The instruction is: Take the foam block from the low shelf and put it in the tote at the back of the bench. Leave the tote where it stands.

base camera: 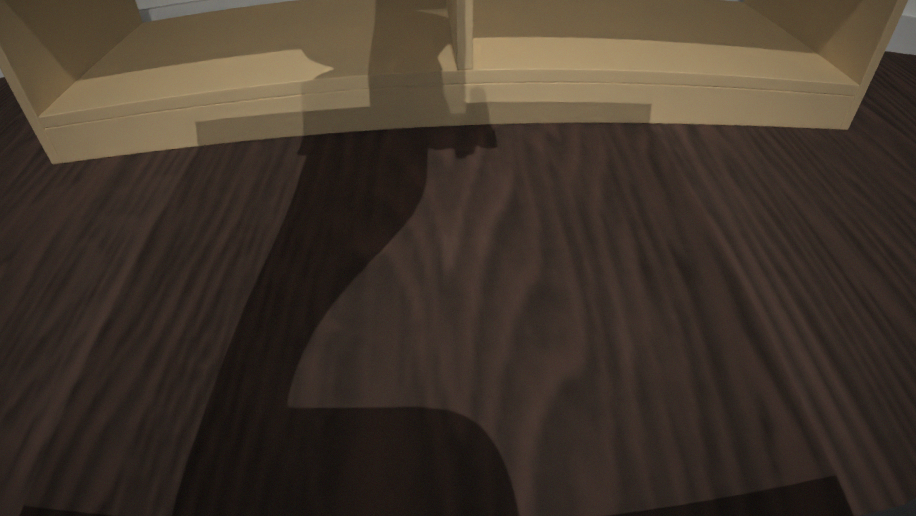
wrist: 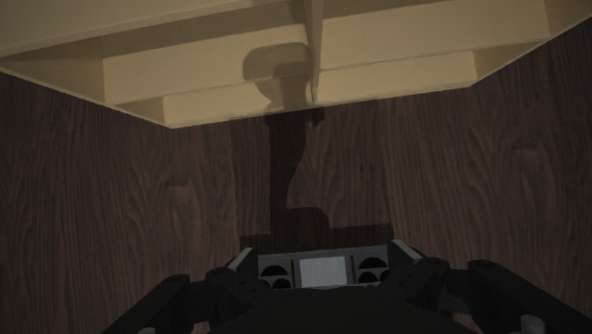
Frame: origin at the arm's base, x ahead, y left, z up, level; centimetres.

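Seen in the pictures: gripper, fingertip midpoint: (wrist: 321,258).
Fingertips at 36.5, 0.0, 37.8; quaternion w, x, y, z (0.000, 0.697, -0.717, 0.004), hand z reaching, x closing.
Observation:
A point is followed by its place in that frame, as x, y, z.
The light wooden bench (base camera: 576,105) {69.3, -18.1, -36.9} (wrist: 314,40) {69.1, -3.2, 7.8} has an upright divider and open compartments on both sides. Its low shelf (base camera: 641,57) {73.9, -27.7, -31.7} (wrist: 390,77) {74.8, -32.1, -31.7} shows in part in both views, with the arm's shadow across the left side. The foam block does not show in either view. The tote does not show in either view. My gripper (wrist: 321,258) {36.5, 0.0, 37.8} is open, its fingers wide apart at the bottom of the wrist view, with no object held between them. It is apart from the bench, which lies at the top of that view.
The dark wood floor (base camera: 641,288) {40.2, -18.2, -39.6} (wrist: 450,175) {36.5, -53.1, -39.6} stretches in front of the bench. A grey panel (wrist: 280,257) with a pale rectangle and dark round openings shows beyond the fingers, lower down. The bench's side walls (base camera: 25,76) {69.6, 55.3, -26.3} stand at both ends.

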